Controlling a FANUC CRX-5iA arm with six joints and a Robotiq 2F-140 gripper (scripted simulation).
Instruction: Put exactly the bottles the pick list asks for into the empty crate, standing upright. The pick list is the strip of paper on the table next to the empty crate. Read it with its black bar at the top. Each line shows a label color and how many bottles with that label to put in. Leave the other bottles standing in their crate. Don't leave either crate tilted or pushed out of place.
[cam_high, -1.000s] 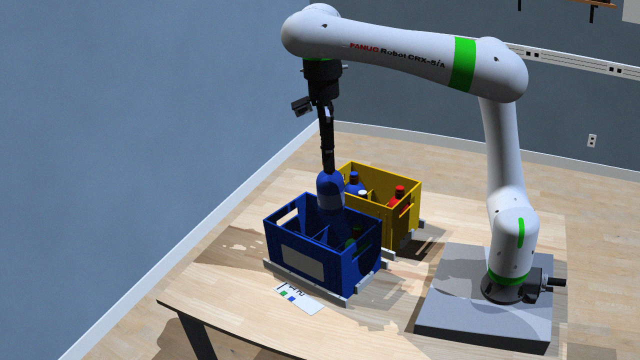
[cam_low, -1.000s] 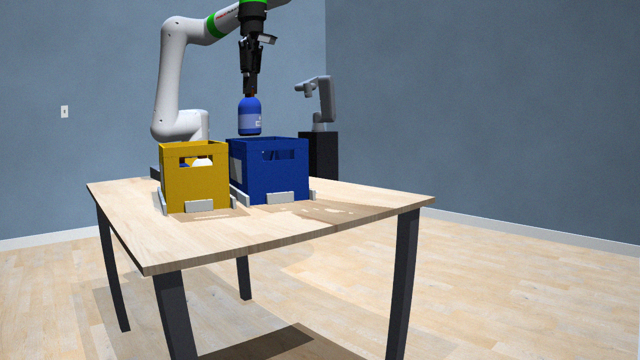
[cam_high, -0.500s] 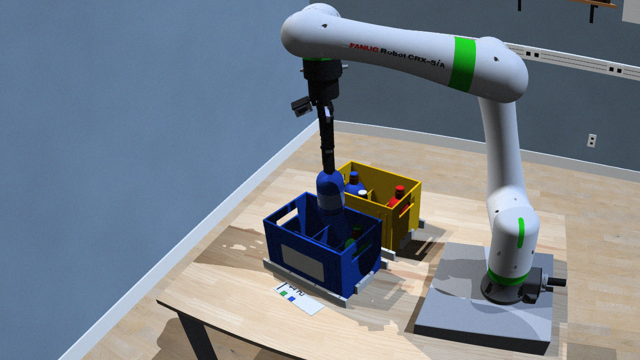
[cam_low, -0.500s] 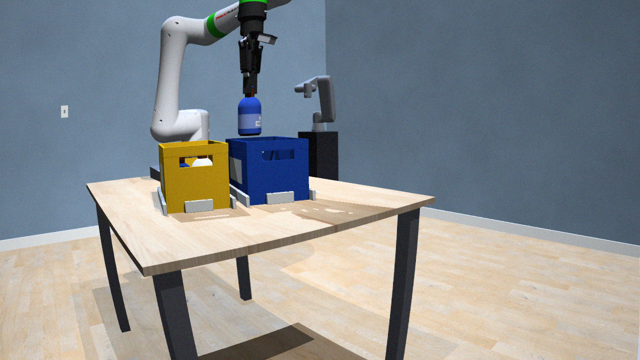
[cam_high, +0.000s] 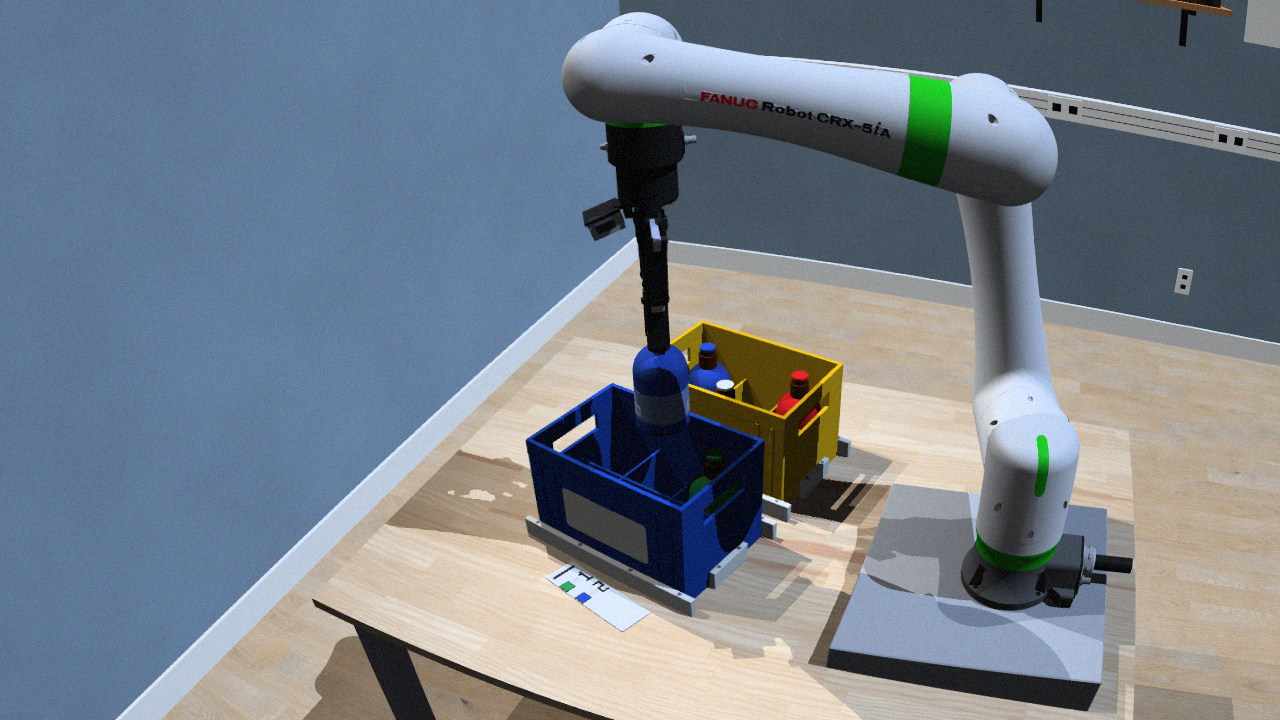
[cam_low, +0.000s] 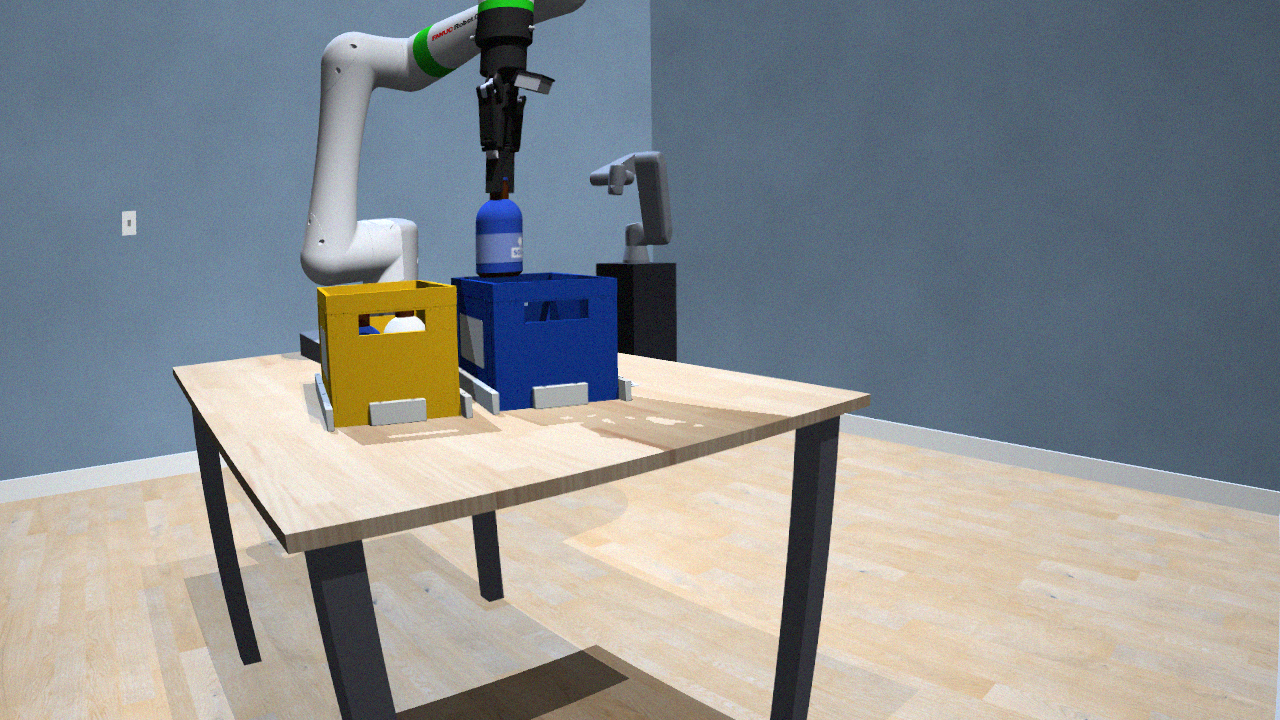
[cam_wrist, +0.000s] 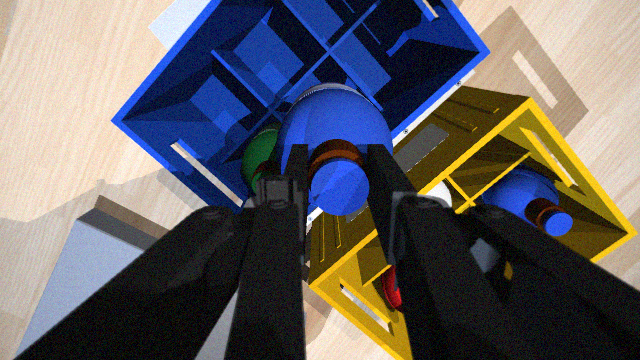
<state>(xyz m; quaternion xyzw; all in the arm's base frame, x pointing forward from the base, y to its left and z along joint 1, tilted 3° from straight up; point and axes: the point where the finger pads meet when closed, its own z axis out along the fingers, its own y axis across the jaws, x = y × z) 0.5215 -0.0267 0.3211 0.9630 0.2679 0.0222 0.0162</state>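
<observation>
Right now my hand is 260 mm above the blue crate, 40 mm to the right of it and 10 mm short of it. From my hand the other things lie so: green-label bottle (250 mm below, 90 mm behind, 20 mm to the left); then yellow crate (260 mm below, 190 mm to the right, 50 mm behind); then white-label bottle (250 mm below, 150 mm to the right, 40 mm behind).
</observation>
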